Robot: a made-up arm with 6 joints.
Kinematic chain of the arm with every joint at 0, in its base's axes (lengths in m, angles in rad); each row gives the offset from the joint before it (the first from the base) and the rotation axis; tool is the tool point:
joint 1: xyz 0 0 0.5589 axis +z
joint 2: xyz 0 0 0 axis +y
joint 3: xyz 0 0 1.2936 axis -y
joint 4: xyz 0 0 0 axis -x
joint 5: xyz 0.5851 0 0 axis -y
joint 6: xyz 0 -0.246 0 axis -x
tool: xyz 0 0 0
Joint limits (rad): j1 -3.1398..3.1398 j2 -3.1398..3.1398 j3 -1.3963..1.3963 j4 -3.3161..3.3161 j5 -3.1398..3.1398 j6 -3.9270..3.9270
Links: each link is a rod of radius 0.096 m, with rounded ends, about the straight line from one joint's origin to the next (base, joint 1, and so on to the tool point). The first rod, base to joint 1, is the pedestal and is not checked.
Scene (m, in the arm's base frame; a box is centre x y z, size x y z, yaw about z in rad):
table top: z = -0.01
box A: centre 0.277 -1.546 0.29 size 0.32 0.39 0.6 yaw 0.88
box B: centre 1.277 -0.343 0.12 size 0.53 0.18 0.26 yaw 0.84
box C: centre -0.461 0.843 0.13 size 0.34 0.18 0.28 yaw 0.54
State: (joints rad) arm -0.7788 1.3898 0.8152 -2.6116 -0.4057 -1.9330
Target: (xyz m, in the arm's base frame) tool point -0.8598 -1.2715 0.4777
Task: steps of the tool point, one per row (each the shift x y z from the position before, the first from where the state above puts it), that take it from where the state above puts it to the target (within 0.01 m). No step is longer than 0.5 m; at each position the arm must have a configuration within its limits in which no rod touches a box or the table.
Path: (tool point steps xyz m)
1: -0.3127 -0.2795 0.1703
2: -0.3726 -0.1723 0.1646
3: -0.3939 -0.0539 0.1565
4: -0.4035 -0.0186 -0.1306
5: -0.3899 0.0950 -0.1279
6: -0.3434 0.1981 -0.1245

